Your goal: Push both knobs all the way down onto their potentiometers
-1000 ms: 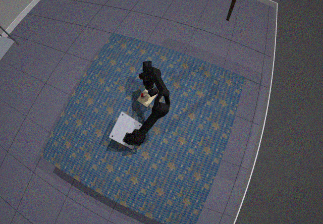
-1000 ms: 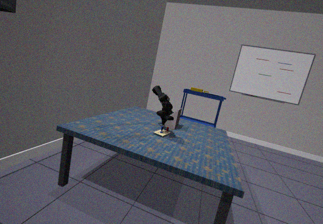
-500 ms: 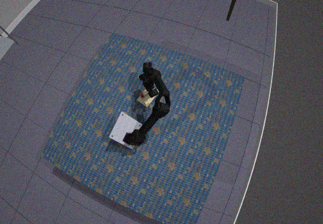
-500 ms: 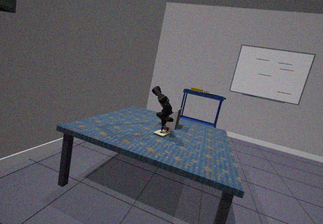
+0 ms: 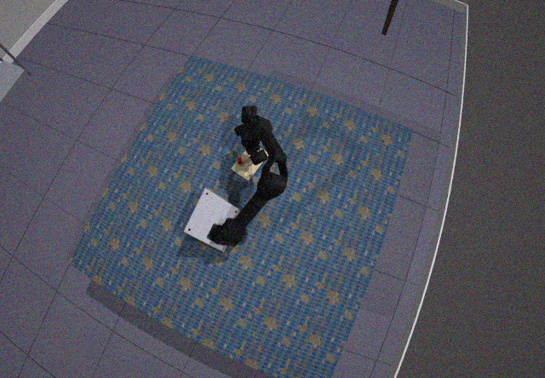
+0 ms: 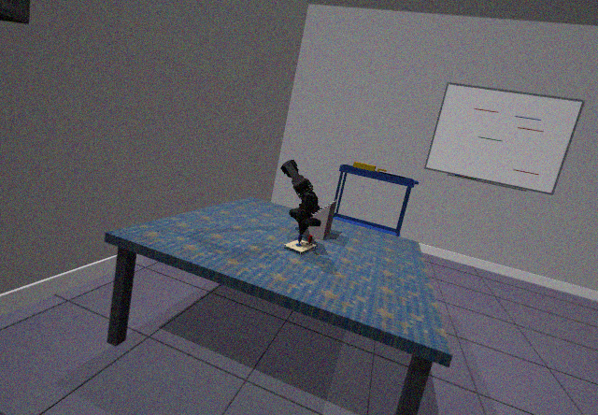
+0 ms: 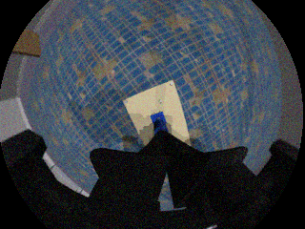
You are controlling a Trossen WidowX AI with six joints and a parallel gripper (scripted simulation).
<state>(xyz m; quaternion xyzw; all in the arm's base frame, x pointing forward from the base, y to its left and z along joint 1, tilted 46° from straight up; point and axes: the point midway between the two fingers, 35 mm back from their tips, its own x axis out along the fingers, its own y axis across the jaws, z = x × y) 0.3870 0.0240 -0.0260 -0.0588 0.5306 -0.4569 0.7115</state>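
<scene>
Right now my gripper tip is 20 mm above the blue knob. The rest, counted from my gripper tip: red knob (50 mm behind, 40 mm to the left, 20 mm below).
</scene>
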